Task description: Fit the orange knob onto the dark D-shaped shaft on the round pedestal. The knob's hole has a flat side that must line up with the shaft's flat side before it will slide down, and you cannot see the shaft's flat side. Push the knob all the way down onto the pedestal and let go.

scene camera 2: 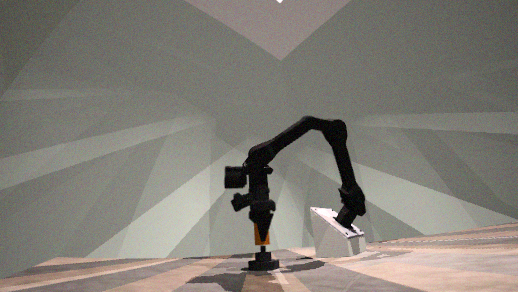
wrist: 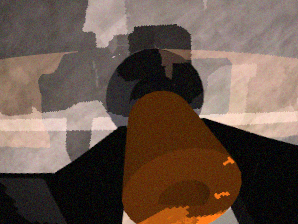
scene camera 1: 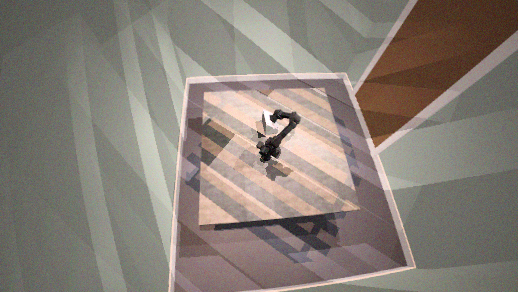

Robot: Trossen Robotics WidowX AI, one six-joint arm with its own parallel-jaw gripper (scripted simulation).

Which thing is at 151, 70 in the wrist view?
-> A dark pedestal.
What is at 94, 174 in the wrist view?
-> The gripper.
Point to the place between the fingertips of the gripper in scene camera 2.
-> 262, 241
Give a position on an orange knob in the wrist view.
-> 172, 161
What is the gripper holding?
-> An orange knob.
